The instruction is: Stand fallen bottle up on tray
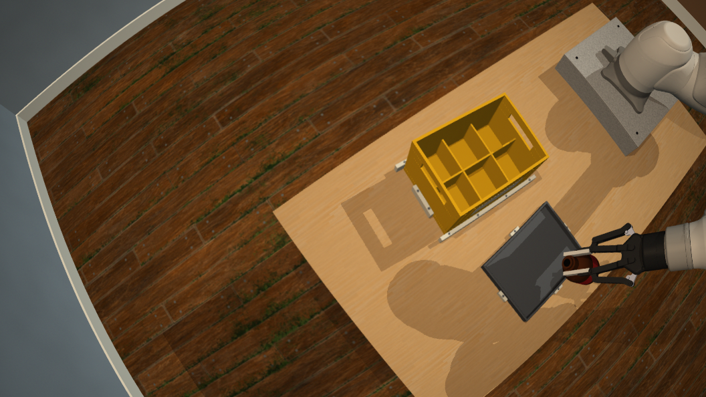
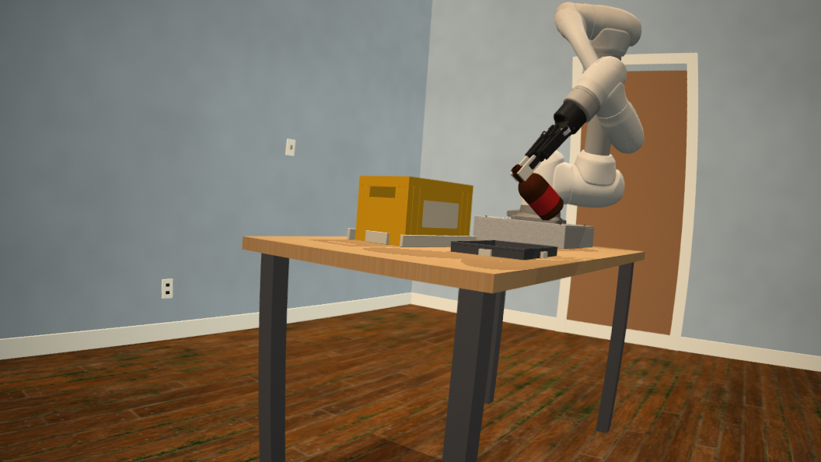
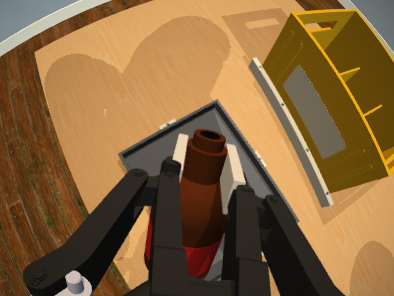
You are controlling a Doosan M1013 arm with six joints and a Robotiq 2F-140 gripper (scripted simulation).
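Now: the bottle 50 mm below my hand, 20 mm to the left of it and 20 mm behind it. From my hand the other things lie so: yellow crate: 320 mm to the right, 130 mm below, 50 mm behind; then dark grey tray: 200 mm below, 40 mm to the right, 20 mm behind.
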